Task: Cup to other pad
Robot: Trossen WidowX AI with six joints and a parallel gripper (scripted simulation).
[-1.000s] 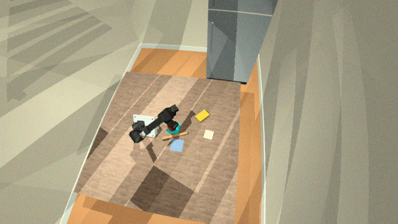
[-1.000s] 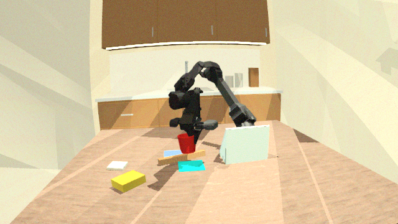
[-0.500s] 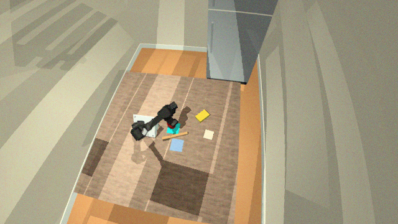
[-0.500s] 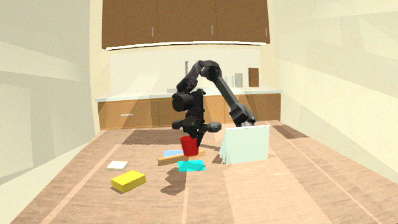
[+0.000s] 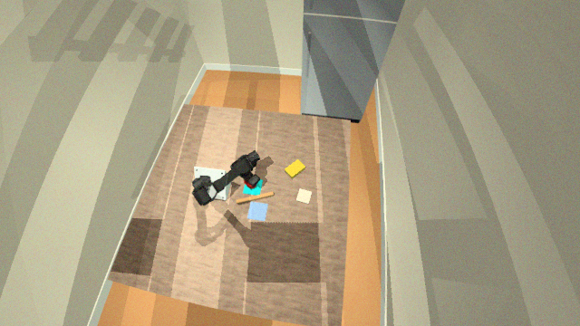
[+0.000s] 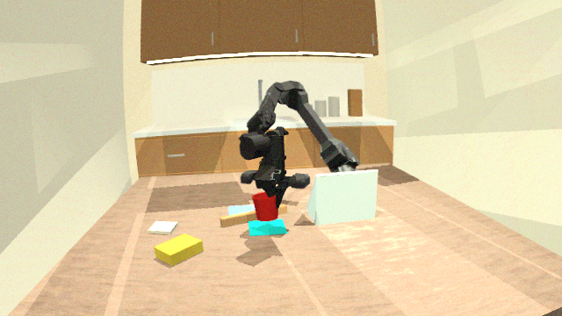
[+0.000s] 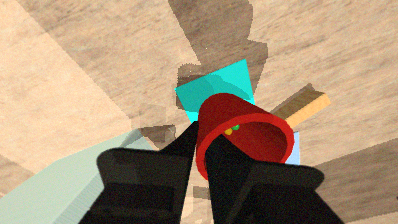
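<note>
Now: gripper tip 70 mm above the cyan pad, 30 mm short of it and 20 mm to the left of it. Round my gripper tip: light blue pad: 170 mm to the right, 80 mm ahead, 70 mm below; then wooden stick: 90 mm to the right, 60 mm below, 50 mm ahead; then red cup: 30 mm ahead, 20 mm to the right.
</note>
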